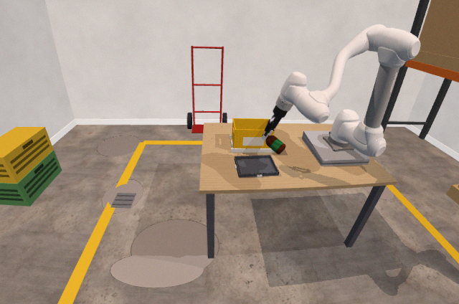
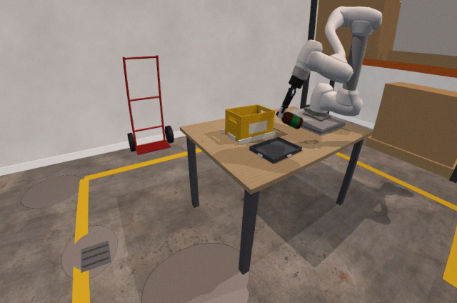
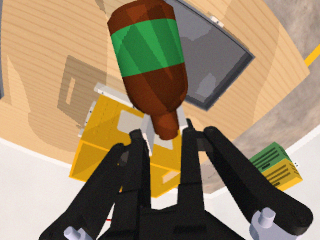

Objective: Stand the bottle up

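Now: the bottle 3 cm behind my hand, 3 cm to the left of it and 4 cm below it. Also, from my hand: dark tray: 6 cm ahead, 4 cm to the left, 20 cm below; yellow crate: 3 cm ahead, 23 cm to the right, 13 cm below.
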